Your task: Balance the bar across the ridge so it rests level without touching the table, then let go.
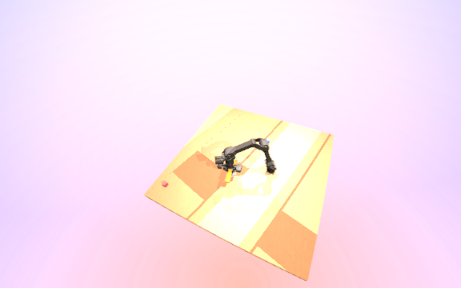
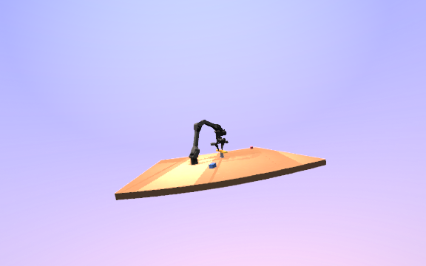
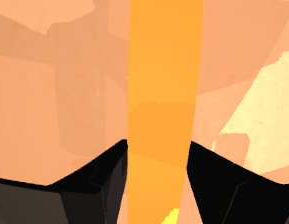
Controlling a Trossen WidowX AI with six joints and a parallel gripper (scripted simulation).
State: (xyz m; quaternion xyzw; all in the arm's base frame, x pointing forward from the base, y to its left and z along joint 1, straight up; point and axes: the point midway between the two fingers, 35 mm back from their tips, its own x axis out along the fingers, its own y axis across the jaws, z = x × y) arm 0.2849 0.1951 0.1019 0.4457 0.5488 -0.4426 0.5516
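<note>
Right now the yellow bar is 1 cm ahead of my gripper tip and 3 cm to the right of it. The rest, counted from my gripper tip: small red cube (45 cm ahead, 30 cm to the left, 5 cm below); small blue block (14 cm behind, 47 cm to the right, 5 cm below).
</note>
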